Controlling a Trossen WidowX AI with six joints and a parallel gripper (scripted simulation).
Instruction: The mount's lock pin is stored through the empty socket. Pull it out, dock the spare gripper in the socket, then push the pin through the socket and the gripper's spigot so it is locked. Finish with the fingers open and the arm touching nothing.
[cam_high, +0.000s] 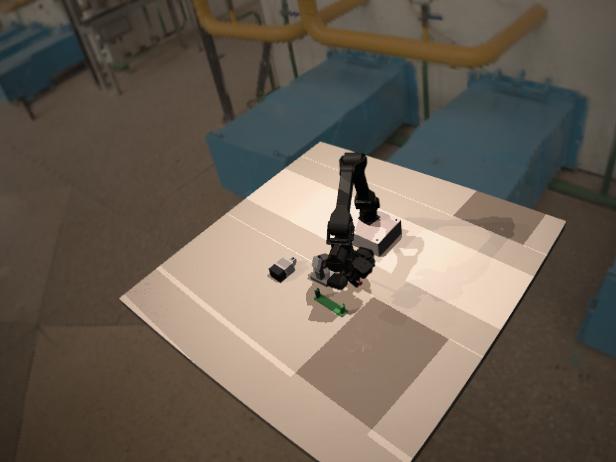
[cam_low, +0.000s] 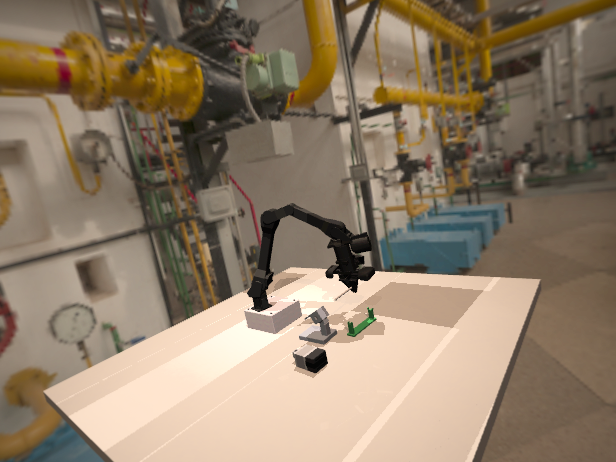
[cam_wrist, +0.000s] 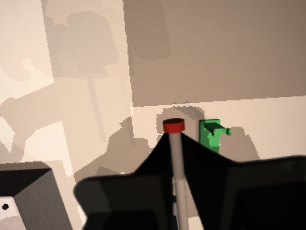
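My gripper tip is now 8 cm short of the green cradle, 7 cm to the left of it and 7 cm above it. The rest, counted from my gripper tip: grey mount: 19 cm to the right, 4 cm below; then spare gripper: 9 cm ahead, 33 cm to the right, 7 cm below.
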